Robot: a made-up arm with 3 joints. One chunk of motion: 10 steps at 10 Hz.
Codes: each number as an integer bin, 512 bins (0 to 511) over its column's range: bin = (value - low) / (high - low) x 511, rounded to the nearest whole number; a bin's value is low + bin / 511 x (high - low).
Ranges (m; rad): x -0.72..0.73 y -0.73..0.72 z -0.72..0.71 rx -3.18..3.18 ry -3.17..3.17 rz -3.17..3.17
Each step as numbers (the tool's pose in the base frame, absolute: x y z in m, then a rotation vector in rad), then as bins.
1 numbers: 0.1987 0.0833 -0.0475 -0.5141 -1.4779 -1.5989
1 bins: 324 287 240 214 136 127
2 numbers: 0.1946 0.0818 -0.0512 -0.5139 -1.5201 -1.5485
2 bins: 322 286 239 214 133 131
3 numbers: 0.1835 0.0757 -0.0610 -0.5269 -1.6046 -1.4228
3 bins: 318 284 235 213 126 141
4 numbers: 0.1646 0.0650 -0.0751 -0.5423 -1.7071 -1.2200
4 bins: 312 280 230 212 118 157
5 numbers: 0.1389 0.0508 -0.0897 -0.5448 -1.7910 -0.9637
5 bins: 303 275 225 212 111 178
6 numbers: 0.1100 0.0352 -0.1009 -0.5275 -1.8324 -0.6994
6 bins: 293 270 221 213 108 199
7 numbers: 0.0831 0.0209 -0.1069 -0.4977 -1.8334 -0.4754
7 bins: 283 265 219 216 108 217
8 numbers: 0.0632 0.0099 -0.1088 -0.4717 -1.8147 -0.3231
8 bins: 276 261 218 218 109 229
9 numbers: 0.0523 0.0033 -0.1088 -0.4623 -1.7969 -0.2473
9 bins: 272 258 218 218 111 236
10 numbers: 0.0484 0.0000 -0.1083 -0.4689 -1.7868 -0.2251
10 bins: 271 257 219 218 111 237
